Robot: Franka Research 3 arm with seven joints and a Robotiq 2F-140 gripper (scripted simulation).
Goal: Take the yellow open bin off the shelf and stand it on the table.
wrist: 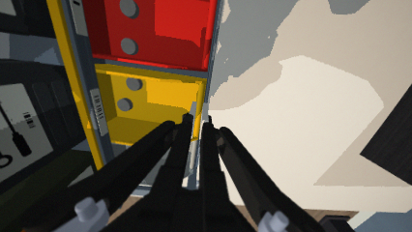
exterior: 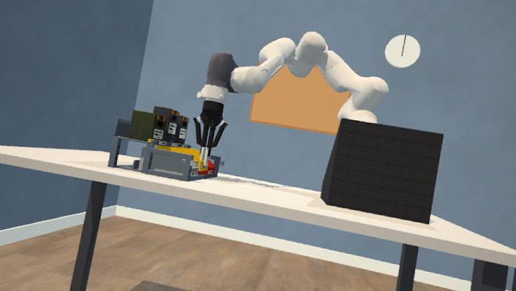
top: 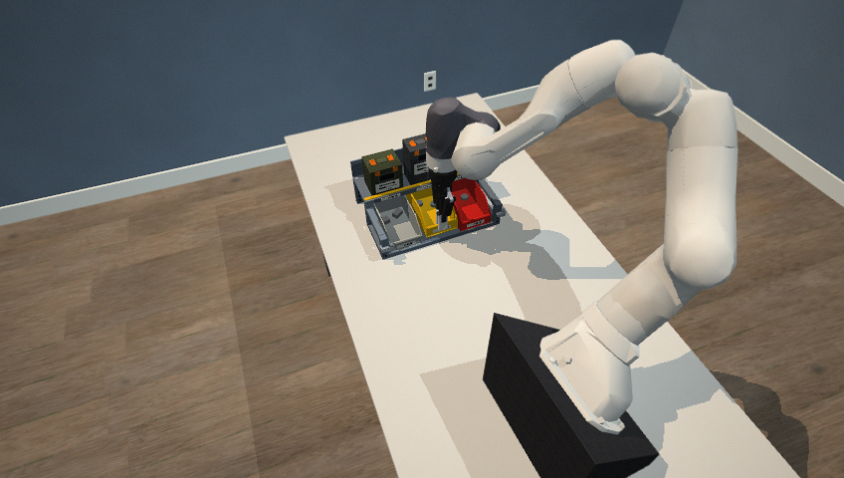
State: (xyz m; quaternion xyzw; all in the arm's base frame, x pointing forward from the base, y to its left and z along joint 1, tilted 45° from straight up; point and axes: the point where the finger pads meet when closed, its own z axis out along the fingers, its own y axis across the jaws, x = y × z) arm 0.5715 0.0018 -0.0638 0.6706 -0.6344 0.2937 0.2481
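Right now my hand is 80 mm short of the yellow open bin and 20 mm above it. Round my hand: grey bin: 80 mm ahead, 110 mm to the left, 40 mm below; red bin: 80 mm ahead, 110 mm to the right, 40 mm below.
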